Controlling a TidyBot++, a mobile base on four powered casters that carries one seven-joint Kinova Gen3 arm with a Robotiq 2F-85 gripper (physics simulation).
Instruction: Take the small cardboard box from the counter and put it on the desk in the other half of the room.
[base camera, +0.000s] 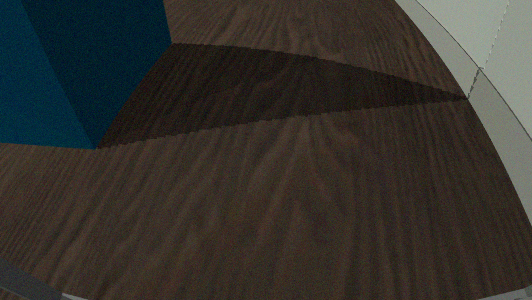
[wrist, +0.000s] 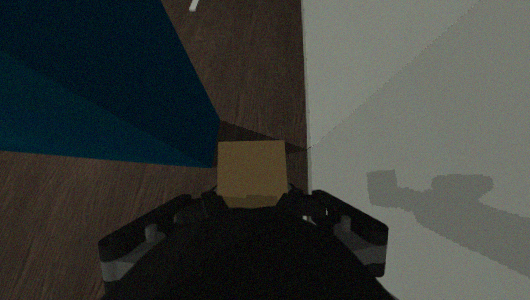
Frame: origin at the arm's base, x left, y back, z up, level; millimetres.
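Seen in the pictures: gripper, fingertip midpoint: (wrist: 254, 188).
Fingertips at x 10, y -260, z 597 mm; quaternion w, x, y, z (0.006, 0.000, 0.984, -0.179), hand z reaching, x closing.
Observation:
A point is followed by its place in that frame.
The small cardboard box (wrist: 252, 170) @(x 10, y -273, z 646 mm) is held between the fingertips of my gripper (wrist: 254, 188) @(x 10, y -260, z 597 mm) in the lower middle of the wrist view, above the dark wooden floor. My gripper is shut on it, one finger on each side. The gripper and the box do not show in the base camera view. Neither the counter nor the desk can be made out for certain.
A large blue block-like object (base camera: 55, 75) @(x 390, y -462, z -213 mm) (wrist: 110, 90) @(x 384, y -515, z 469 mm) stands on the wooden floor (base camera: 280, 200) @(x 16, y -354, z -396 mm) (wrist: 65, 225) @(x 1480, y -38, z -396 mm) at the left. A pale wall (base camera: 510, 60) @(x -451, y -536, z -244 mm) (wrist: 360, 65) @(x -476, y -794, z 317 mm) runs along the right, with the arm's shadow on it. A small white piece (wrist: 194, 5) shows at the top of the wrist view.

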